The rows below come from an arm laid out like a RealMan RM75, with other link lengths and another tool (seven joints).
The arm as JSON. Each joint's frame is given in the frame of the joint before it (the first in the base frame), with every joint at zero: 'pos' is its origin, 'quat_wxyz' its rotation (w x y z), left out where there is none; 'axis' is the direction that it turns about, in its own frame. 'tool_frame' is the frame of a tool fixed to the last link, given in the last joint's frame.
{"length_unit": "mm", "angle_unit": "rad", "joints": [
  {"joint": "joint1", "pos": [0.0, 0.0, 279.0], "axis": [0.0, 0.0, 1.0]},
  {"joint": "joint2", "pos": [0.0, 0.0, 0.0], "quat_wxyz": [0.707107, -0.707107, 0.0, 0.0], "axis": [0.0, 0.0, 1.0]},
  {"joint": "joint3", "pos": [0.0, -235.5, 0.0], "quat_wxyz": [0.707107, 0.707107, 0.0, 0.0], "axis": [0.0, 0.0, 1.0]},
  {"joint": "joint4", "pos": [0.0, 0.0, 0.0], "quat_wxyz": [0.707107, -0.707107, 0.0, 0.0], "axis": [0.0, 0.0, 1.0]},
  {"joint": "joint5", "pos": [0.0, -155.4, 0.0], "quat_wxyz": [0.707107, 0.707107, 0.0, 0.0], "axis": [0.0, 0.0, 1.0]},
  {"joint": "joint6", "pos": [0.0, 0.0, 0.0], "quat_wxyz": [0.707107, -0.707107, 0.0, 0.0], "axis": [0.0, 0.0, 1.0]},
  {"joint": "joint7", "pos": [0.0, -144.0, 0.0], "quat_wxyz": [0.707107, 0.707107, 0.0, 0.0], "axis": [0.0, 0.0, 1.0]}
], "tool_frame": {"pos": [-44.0, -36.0, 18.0], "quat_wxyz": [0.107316, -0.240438, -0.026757, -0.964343]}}
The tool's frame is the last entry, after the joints.
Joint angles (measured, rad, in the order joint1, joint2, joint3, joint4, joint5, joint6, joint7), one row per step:
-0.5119 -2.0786 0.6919 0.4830 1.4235 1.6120 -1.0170
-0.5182 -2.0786 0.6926 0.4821 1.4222 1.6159 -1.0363
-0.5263 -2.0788 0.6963 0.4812 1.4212 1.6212 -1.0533
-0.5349 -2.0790 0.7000 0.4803 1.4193 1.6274 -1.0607
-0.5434 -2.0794 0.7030 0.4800 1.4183 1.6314 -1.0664
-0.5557 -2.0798 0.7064 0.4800 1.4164 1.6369 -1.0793
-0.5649 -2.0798 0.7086 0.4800 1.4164 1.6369 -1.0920
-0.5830 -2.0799 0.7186 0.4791 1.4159 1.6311 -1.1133
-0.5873 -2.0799 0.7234 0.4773 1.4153 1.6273 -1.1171
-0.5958 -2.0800 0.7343 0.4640 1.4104 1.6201 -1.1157
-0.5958 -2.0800 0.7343 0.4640 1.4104 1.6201 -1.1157
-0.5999 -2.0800 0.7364 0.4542 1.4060 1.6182 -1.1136
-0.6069 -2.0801 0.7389 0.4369 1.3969 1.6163 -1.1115
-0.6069 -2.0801 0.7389 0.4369 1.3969 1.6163 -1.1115
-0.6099 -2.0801 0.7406 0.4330 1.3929 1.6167 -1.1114
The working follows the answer.
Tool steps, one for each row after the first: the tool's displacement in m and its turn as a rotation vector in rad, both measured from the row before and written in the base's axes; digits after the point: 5 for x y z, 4 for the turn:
0.00271 0.00025 -0.00096 -0.0151 -0.0131 -0.0013
0.00373 0.00026 -0.00145 -0.0165 -0.0109 -0.0068
0.00407 0.00062 -0.00089 -0.0092 -0.0066 -0.0121
0.00372 0.00084 -0.00079 -0.0073 -0.0043 -0.0108
0.00530 0.00116 -0.00098 -0.0127 -0.0087 -0.0131
0.00324 0.00108 -0.00091 -0.0113 -0.0052 -0.0049
0.00591 0.00224 -0.00267 -0.0225 -0.0041 -0.0081
0.00112 0.00051 -0.00116 -0.0062 0.0007 -0.0005
0.00180 0.00058 -0.00323 -0.0110 -0.0010 0.0003
0.00000 0.00000 0.00000 0.0000 0.0000 0.0000
0.00075 0.00028 -0.00123 -0.0034 -0.0049 0.0020
0.00146 0.00040 -0.00189 -0.0061 -0.0115 0.0042
0.00000 0.00000 0.00000 0.0000 0.0000 0.0000
0.00109 0.00029 -0.00035 -0.0015 -0.0040 -0.0012

Tool pose at each row, in the base's axes (x y z in m, rotation vector in rad; rounded; the steps above come from the unrounded poses):
-0.20844 0.33542 0.05334 0.1504 1.6433 0.7198
-0.20573 0.33567 0.05237 0.1356 1.6356 0.7059
-0.20200 0.33593 0.05092 0.1252 1.6295 0.6867
-0.19792 0.33655 0.05003 0.1259 1.6242 0.6697
-0.19421 0.33739 0.04925 0.1278 1.6207 0.6554
-0.18891 0.33855 0.04826 0.1261 1.6141 0.6347
-0.18567 0.33963 0.04735 0.1199 1.6118 0.6216
-0.17976 0.34187 0.04469 0.1084 1.6131 0.5970
-0.17864 0.34239 0.04353 0.1044 1.6154 0.5916
-0.17684 0.34297 0.04031 0.0957 1.6176 0.5829
-0.17684 0.34297 0.04031 0.0957 1.6176 0.5829
-0.17609 0.34325 0.03908 0.0901 1.6140 0.5815
-0.17463 0.34365 0.03719 0.0787 1.6051 0.5794
-0.17463 0.34365 0.03719 0.0787 1.6051 0.5794
-0.17353 0.34394 0.03684 0.0774 1.6015 0.5770

